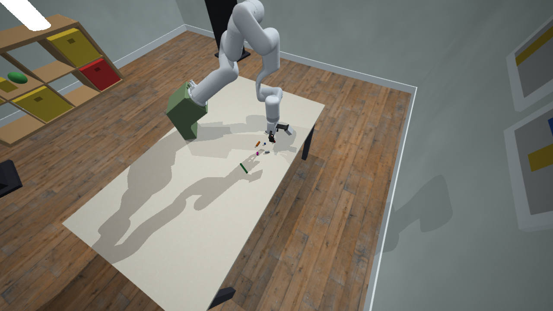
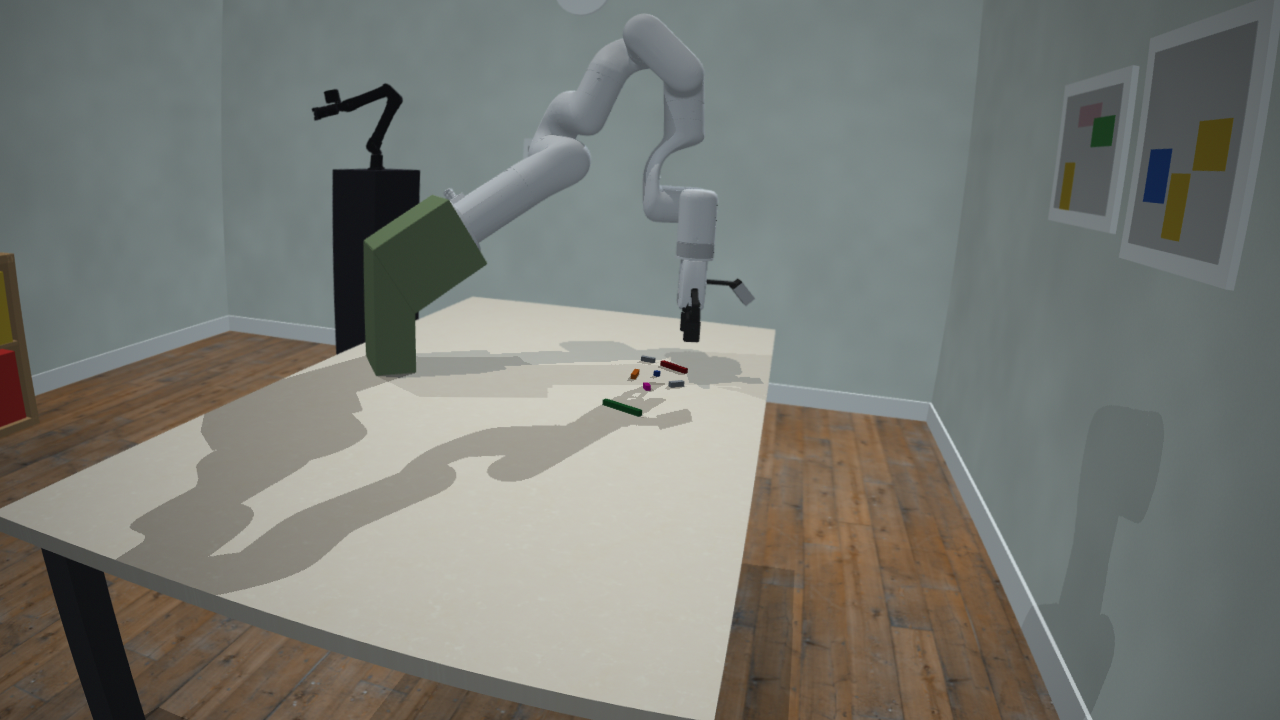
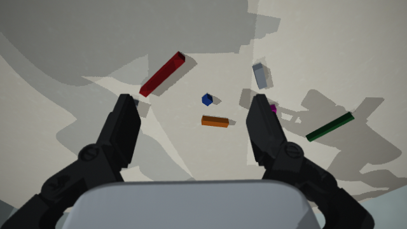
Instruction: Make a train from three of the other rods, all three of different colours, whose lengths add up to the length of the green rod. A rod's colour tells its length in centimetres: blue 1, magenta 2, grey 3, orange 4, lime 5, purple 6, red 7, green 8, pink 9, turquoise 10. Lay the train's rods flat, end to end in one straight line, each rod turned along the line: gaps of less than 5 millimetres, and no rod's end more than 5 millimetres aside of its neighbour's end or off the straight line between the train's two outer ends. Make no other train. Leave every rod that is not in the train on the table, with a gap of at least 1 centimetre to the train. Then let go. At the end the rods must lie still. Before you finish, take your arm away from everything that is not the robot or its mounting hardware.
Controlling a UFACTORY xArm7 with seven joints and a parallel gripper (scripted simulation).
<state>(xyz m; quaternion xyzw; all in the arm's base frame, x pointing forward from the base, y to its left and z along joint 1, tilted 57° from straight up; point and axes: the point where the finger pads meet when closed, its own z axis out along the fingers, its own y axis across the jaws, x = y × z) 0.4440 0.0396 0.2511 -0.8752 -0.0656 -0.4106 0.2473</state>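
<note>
Now: hand 5 cm past the blue rod, 4 cm to the left of it and 9 cm above it. From my hand the other things lie so: magenta rod (3 cm behind, 13 cm to the right, 9 cm below); red rod (4 cm behind, 2 cm to the left, 9 cm below); orange rod (8 cm behind, 8 cm to the right, 9 cm below).
</note>
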